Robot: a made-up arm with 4 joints.
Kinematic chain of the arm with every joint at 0, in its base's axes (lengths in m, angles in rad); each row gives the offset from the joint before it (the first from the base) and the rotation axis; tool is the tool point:
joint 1: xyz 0 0 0.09 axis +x
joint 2: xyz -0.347 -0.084 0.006 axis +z
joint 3: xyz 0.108 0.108 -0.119 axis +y
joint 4: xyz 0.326 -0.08 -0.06 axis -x
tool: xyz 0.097 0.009 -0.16
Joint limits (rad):
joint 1: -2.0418..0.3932
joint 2: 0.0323..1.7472
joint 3: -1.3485..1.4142
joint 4: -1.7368..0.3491
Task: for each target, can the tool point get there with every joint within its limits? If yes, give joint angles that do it. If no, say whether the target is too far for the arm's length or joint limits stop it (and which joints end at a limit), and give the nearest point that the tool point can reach.
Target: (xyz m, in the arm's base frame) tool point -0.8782 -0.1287 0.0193
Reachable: no: joint limits stop it (at a limit: joint 1, joint 2) | nearest point -0.6244 -0.2228 -0.2487 | short by 0.381 m
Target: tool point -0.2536 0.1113 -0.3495
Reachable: yes | joints -1.4302 1.0521 -0.6064 -1.2836
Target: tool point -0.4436 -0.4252 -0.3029
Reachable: yes | joints -1.0721 1.3767 0.9675 -0.7031
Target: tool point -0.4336 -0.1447 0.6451
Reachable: no: joint limits stop it (at a limit: joint 1, joint 3, joint 4) | nearest point -0.4836 0.0472 0.4280 | short by 0.294 m
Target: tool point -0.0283 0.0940 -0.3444
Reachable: yes | joints -0.8925 0.9530 -0.2973 0.1127
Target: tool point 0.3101 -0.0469 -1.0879
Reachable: no: too far | nearest point -0.0201 -0.0215 -0.4508 | short by 0.718 m
